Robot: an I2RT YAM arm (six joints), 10 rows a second.
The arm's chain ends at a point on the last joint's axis. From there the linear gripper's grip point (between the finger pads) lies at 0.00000 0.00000 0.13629 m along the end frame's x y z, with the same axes.
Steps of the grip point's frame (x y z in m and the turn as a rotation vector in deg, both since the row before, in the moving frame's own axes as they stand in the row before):
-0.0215, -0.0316, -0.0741, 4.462, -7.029, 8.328
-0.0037, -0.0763, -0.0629, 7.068, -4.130, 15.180
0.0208, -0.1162, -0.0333, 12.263, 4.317, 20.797
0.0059, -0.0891, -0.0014, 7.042, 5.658, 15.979
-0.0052, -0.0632, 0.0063, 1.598, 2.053, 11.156
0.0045, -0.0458, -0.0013, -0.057, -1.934, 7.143
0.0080, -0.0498, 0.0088, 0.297, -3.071, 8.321
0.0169, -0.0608, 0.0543, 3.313, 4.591, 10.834
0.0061, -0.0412, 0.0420, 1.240, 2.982, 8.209
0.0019, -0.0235, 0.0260, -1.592, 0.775, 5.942
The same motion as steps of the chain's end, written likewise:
-0.0057, -0.0198, -0.0727, 4.462, -7.029, 8.328
0.0038, -0.0584, -0.0615, 7.068, -4.130, 15.180
0.0056, -0.0897, -0.0298, 12.263, 4.317, 20.797
-0.0096, -0.0745, 0.0003, 7.042, 5.658, 15.979
-0.0104, -0.0599, 0.0064, 1.598, 2.053, 11.156
0.0091, -0.0456, -0.0012, -0.057, -1.934, 7.143
0.0152, -0.0486, 0.0090, 0.297, -3.071, 8.321
0.0053, -0.0540, 0.0550, 3.313, 4.591, 10.834
-0.0012, -0.0388, 0.0422, 1.240, 2.982, 8.209
0.0003, -0.0274, 0.0261, -1.592, 0.775, 5.942

